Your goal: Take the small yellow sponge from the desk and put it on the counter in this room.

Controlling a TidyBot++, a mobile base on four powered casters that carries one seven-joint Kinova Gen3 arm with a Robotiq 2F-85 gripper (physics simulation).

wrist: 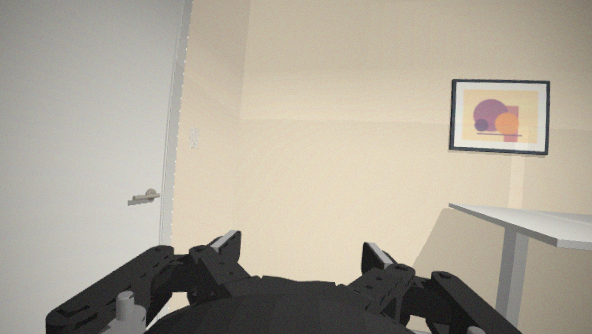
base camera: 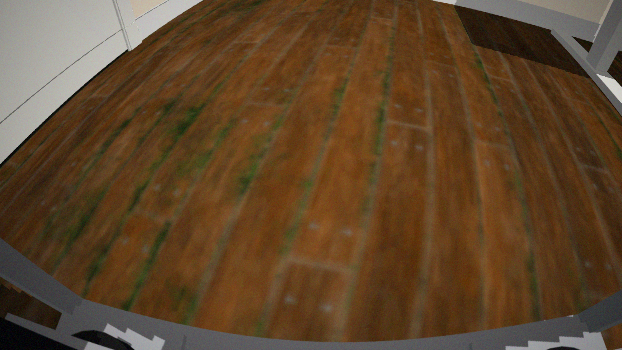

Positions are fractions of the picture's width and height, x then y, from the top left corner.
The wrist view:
my gripper: 0.51,0.75
white door: 0.16,0.29
framed picture: 0.85,0.35
